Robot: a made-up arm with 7 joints. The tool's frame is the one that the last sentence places.
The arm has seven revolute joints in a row. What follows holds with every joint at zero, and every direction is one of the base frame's.
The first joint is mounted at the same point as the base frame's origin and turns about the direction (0, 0.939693, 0.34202).
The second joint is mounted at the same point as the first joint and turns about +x.
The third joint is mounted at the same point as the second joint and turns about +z.
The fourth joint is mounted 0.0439 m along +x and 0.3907 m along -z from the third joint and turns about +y.
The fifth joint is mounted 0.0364 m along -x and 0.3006 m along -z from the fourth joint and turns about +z.
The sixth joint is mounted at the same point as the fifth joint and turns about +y.
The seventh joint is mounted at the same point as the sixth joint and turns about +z.
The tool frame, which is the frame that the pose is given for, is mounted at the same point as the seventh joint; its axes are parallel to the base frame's.
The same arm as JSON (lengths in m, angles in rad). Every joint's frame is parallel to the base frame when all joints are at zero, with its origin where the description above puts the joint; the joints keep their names.
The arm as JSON. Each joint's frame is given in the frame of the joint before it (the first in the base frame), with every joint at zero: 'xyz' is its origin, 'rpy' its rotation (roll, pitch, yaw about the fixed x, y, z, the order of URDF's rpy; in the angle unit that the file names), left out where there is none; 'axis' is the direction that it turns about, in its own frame. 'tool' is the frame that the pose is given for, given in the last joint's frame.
{"units": {"length": "m", "angle": "rad"}, "joints": [
  {"name": "joint 1", "type": "revolute", "origin": {"xyz": [0.0, 0.0, 0.0]}, "axis": [0.0, 0.9397, 0.342]},
  {"name": "joint 2", "type": "revolute", "origin": {"xyz": [0.0, 0.0, 0.0]}, "axis": [1.0, 0.0, 0.0]},
  {"name": "joint 3", "type": "revolute", "origin": {"xyz": [0.0, 0.0, 0.0]}, "axis": [0.0, 0.0, 1.0]},
  {"name": "joint 4", "type": "revolute", "origin": {"xyz": [0.0439, 0.0, -0.3907]}, "axis": [0.0, 1.0, 0.0]},
  {"name": "joint 5", "type": "revolute", "origin": {"xyz": [-0.0364, 0.0, -0.3006]}, "axis": [0.0, 0.0, 1.0]},
  {"name": "joint 6", "type": "revolute", "origin": {"xyz": [0.0, 0.0, 0.0]}, "axis": [0.0, 1.0, 0.0]},
  {"name": "joint 7", "type": "revolute", "origin": {"xyz": [0.0, 0.0, 0.0]}, "axis": [0.0, 0.0, 1.0]}
], "tool": {"origin": {"xyz": [0.0, 0.0, 0.0]}}}

